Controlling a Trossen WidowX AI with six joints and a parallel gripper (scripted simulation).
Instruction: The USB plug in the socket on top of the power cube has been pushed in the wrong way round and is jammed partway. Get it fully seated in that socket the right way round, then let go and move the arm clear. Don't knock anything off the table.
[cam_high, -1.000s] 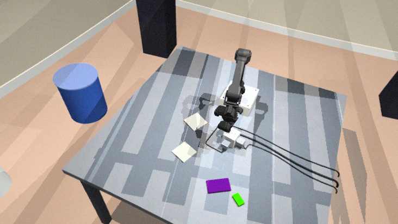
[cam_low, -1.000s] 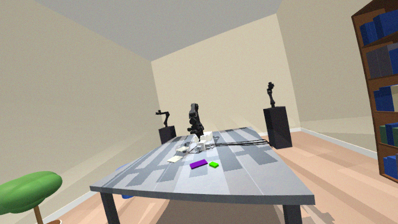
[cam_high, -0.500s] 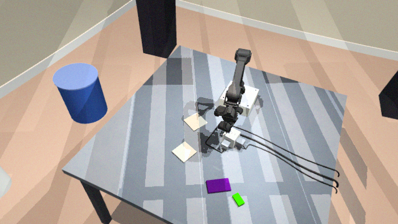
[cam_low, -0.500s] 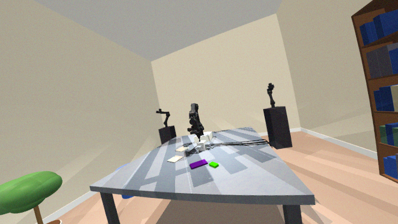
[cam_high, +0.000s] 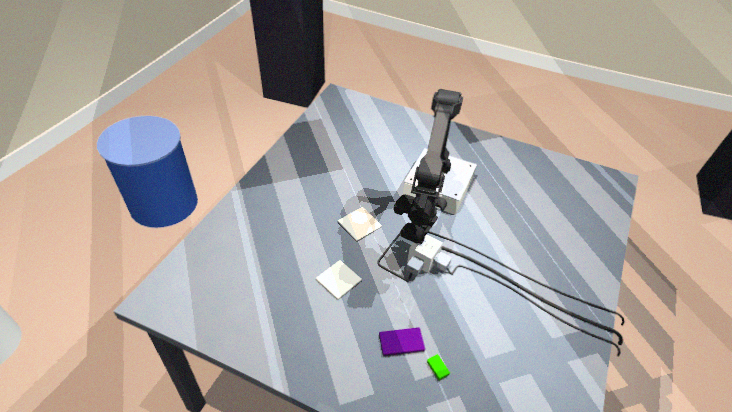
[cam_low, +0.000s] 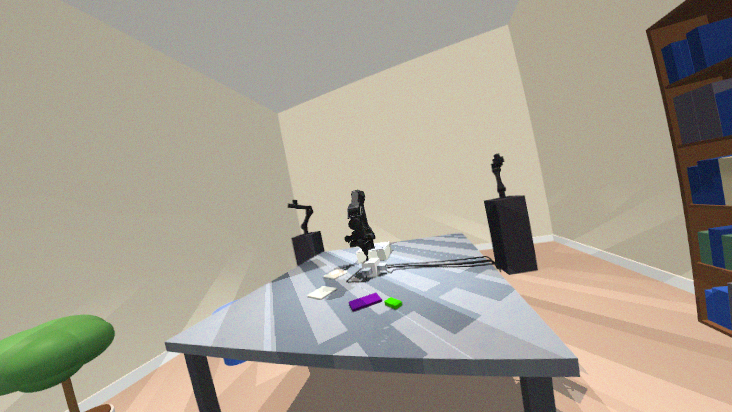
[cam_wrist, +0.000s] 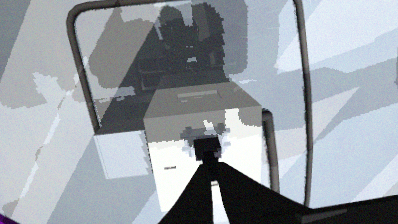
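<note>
My gripper tip is now 2 cm above the USB plug. Round my gripper tip: purple block 31 cm ahead, 10 cm below, 2 cm to the left; green block 35 cm ahead, 14 cm to the left, 10 cm below.
</note>
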